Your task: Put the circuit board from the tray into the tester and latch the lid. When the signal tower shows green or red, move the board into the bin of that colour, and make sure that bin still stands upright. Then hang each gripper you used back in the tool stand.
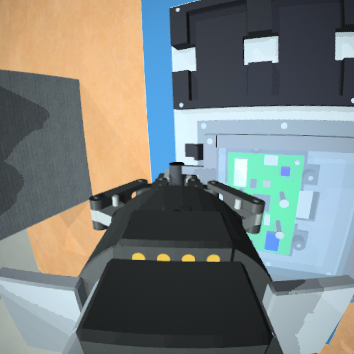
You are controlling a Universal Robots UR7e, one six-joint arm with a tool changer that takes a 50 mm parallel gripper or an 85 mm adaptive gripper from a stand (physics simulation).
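Frame: origin at the arm's base, x ahead, y left, z up, level; centimetres.
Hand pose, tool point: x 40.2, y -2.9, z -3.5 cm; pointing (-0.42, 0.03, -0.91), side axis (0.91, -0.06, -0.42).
Note:
Things, the pixels of their top centre, and the offset from my tool point. "spot": a spot on its surface instead. Level surfaces: height alone.
- tester, surface spot: [186, 120] spot: dz -24.7, dx -9.6, dy +7.0 cm
- small black block, top centre: [190, 152] dz -14.8, dx -5.2, dy +3.9 cm
- dark upright knob, surface spot: [176, 171] spot: dz -14.7, dx -6.7, dy +2.0 cm
- black ribbed panel, surface spot: [217, 55] spot: dz -23.5, dx -4.7, dy +14.9 cm
- wood-coloured table, surface height: dz -25.3 cm
The green circuit board [265, 202] lies in the tester [186, 120] at the right, under the clear, grey-framed lid [327, 175]. Whether the lid is fully down cannot be told. A small black block [194, 151] sits at the lid frame's left edge. A dark upright knob [176, 171] stands left of the frame, with a thin bar running from it towards the tester. My gripper [176, 181] is nearly closed, with its fingertips on both sides of this knob; it looks shut on it. The gripper body hides the fingertips' lower parts. The signal tower, bins and tool stand cannot be made out.
A black ribbed panel [217, 55] with light cut-outs is at the tester's top. A blue strip [159, 100] runs along the tester's left side, on the wood-coloured table [112, 45]. A dark grey panel [60, 150] lies at the left, partly in shadow.

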